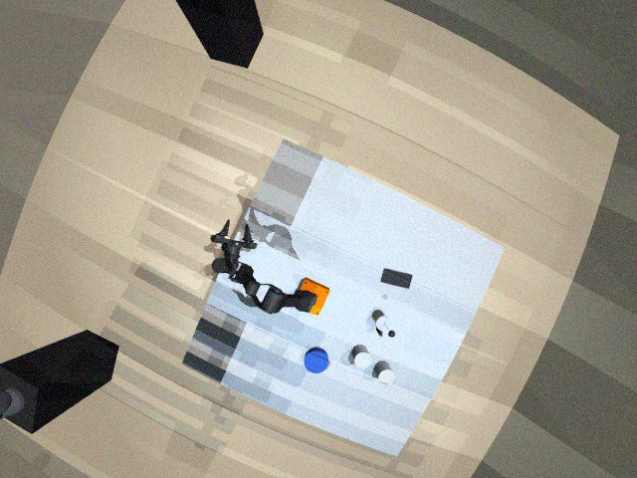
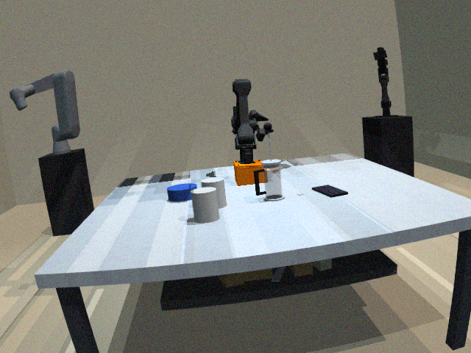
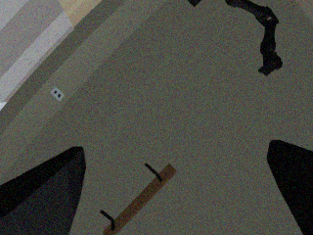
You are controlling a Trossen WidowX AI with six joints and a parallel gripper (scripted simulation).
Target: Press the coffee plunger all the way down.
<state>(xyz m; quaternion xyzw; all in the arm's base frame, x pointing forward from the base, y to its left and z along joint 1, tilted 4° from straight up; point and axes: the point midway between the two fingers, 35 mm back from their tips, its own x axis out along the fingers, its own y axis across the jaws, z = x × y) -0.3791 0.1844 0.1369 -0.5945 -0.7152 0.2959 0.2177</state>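
My gripper tip is 750 mm short of the coffee press, 230 mm to the left of it and 80 mm above it. Also, from my gripper tip: flat black slab: 770 mm ahead, 200 mm below; then blue disc: 530 mm to the right, 530 mm ahead, 180 mm below.
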